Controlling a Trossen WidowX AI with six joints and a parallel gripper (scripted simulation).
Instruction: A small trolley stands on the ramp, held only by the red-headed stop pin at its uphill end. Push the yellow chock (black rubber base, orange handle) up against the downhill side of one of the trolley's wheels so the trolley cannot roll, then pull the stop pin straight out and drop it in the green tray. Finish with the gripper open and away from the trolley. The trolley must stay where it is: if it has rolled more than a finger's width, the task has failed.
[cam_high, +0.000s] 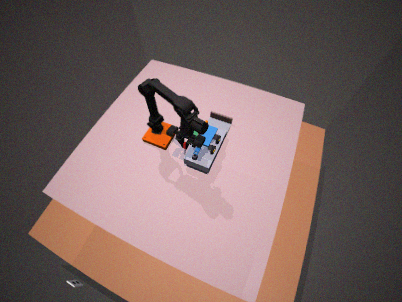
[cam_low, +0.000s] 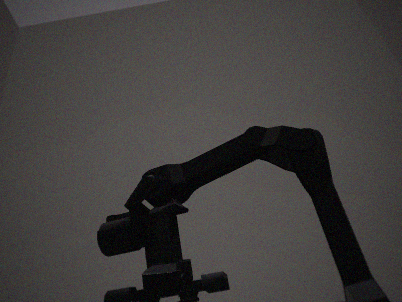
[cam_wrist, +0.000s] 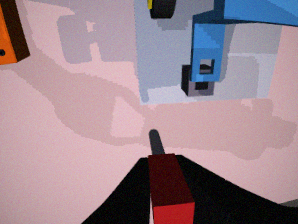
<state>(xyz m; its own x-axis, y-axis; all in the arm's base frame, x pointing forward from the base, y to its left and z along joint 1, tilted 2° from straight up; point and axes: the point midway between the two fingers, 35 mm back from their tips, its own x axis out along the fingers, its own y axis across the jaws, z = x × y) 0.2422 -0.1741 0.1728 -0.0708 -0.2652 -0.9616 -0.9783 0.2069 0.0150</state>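
My gripper tip is now 90 mm short of the blue trolley, 120 mm to the right of it and 70 mm above it. From my gripper tip the other things lie so: stop pin: right at my gripper tip; then ramp: 90 mm ahead, 110 mm to the left, 130 mm below.
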